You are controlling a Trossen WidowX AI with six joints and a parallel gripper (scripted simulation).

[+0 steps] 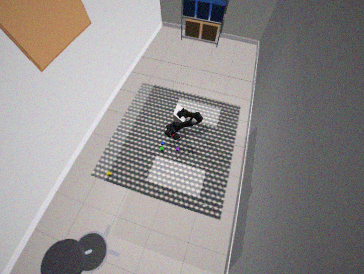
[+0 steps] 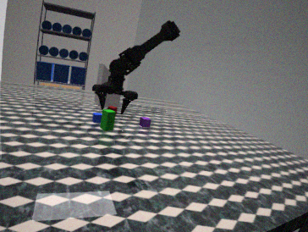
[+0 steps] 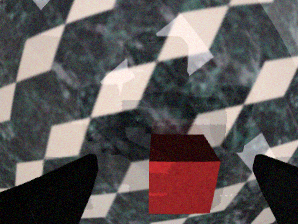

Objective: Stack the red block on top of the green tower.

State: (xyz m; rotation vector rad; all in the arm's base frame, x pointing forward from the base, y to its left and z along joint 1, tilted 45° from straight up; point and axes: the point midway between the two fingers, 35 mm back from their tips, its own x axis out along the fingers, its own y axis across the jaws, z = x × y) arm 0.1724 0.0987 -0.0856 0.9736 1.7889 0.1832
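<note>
My gripper tip is now 13 cm short of the blue block and 6 cm to the left of it. Round my gripper tip: yellow block: 64 cm ahead, 39 cm to the right; then purple block: 13 cm ahead, 11 cm to the left; then red block: right at my gripper tip.
</note>
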